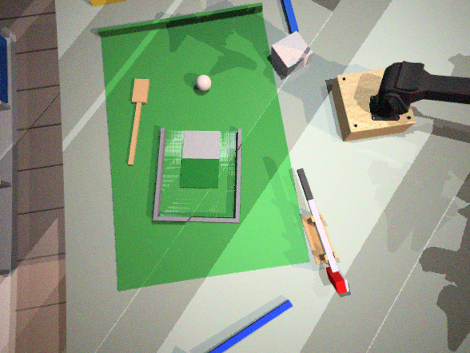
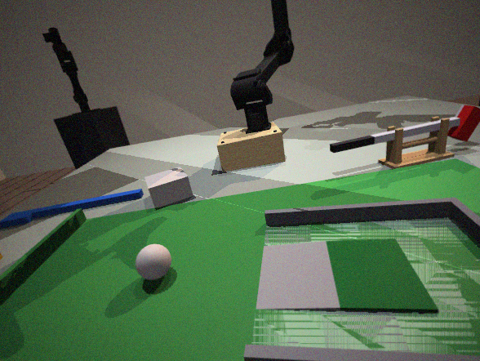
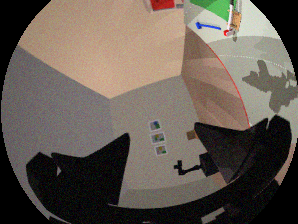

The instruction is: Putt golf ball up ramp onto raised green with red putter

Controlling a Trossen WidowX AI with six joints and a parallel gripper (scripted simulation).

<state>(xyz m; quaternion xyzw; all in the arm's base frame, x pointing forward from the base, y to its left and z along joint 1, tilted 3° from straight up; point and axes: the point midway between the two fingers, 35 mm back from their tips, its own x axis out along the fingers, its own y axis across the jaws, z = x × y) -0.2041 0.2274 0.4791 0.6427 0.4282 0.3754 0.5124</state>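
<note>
Right now the red putter is 37 cm ahead of my gripper tip, 6 cm to the left of it and 50 cm below it. The rest, counted from my gripper tip: small wooden rack 37 cm ahead, 8 cm to the left, 52 cm below; then wooden paddle 85 cm ahead, 26 cm to the right, 55 cm below; then white golf ball 67 cm ahead, 34 cm to the right, 53 cm below.
</note>
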